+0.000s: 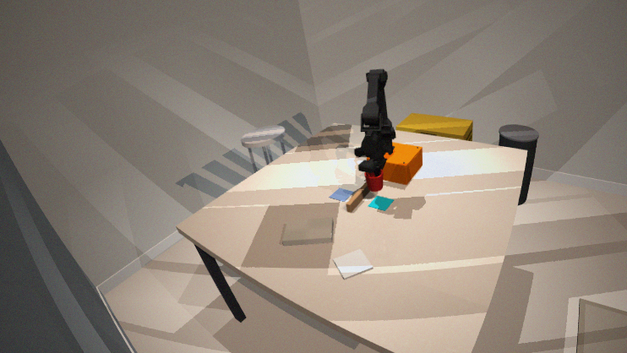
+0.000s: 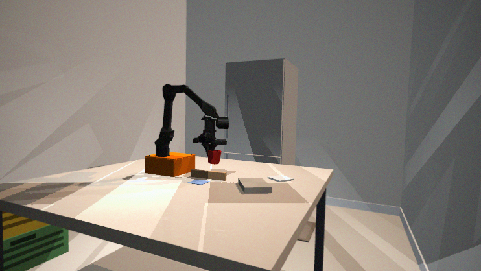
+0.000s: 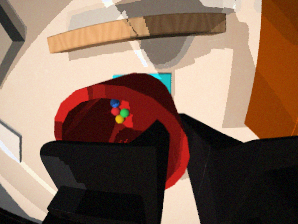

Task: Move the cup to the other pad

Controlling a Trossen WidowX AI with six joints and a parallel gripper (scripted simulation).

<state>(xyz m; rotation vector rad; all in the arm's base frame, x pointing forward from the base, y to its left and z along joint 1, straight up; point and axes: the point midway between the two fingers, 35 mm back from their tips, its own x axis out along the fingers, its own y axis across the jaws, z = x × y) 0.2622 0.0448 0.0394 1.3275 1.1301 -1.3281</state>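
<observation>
The cyan pad lies 11 cm below my gripper tip, 4 cm ahead of it and 2 cm to the left of it. Also, from my gripper tip: wooden bar 9 cm below, 8 cm to the right, 3 cm ahead; blue pad 17 cm to the right, 11 cm below, 2 cm ahead; red cup 3 cm ahead, 1 cm to the right.
</observation>
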